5 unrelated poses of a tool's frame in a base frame.
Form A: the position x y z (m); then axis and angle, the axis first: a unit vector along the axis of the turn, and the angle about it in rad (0 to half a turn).
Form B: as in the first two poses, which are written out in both.
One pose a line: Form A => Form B
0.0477 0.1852 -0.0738 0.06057 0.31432 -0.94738 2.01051 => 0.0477 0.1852 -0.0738 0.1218 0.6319 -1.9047
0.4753 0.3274 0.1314 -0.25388 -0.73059 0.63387 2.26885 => 0.4753 0.3274 0.1314 -0.5760 -1.6576 1.4382
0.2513 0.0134 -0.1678 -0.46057 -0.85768 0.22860 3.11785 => 0.2513 0.0134 -0.1678 -1.4360 -2.6741 0.7127
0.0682 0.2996 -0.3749 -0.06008 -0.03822 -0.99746 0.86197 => 0.0682 0.2996 -0.3749 -0.0518 -0.0329 -0.8598
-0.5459 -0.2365 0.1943 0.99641 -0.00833 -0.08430 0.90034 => -0.5459 -0.2365 0.1943 0.8971 -0.0075 -0.0759
